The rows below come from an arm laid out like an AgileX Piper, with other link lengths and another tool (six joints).
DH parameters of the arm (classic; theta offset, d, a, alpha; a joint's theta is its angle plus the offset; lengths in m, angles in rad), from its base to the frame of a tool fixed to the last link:
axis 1: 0 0.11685 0 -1.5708
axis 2: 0.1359 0 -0.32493 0
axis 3: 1.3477 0 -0.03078 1.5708
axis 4: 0 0.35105 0 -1.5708
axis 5: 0 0 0 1.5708
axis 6: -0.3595 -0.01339 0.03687 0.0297
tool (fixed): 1.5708 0.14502 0 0
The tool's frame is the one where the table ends.
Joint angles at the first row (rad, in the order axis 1, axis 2, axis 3, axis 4, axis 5, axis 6):
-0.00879, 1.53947, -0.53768, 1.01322, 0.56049, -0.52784
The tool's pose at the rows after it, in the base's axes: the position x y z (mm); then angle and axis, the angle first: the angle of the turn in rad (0 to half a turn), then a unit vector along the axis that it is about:
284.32, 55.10, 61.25, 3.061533, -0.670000, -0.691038, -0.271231
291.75, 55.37, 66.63, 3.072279, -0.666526, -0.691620, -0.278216
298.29, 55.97, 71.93, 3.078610, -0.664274, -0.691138, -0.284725
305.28, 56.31, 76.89, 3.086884, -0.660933, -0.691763, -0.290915
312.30, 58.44, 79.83, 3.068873, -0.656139, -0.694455, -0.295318
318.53, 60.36, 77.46, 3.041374, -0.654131, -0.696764, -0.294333
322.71, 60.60, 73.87, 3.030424, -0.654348, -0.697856, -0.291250
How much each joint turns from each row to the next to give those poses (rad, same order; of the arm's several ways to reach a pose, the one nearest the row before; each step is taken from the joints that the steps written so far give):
-0.00002, 0.00397, -0.02310, -0.00589, 0.01081, -0.00001
0.00002, -0.00001, -0.02077, 0.00000, 0.00392, 0.00002
-0.00001, -0.00001, -0.01940, -0.00001, 0.00634, 0.00390
0.00000, 0.00228, -0.02068, 0.00004, 0.00480, -0.00005
0.00000, 0.01832, -0.02869, -0.00001, 0.02665, 0.00001
0.00002, 0.03376, -0.02771, -0.00001, 0.02452, 0.00003
-0.00001, 0.02494, -0.01623, -0.00205, 0.00556, 0.00001

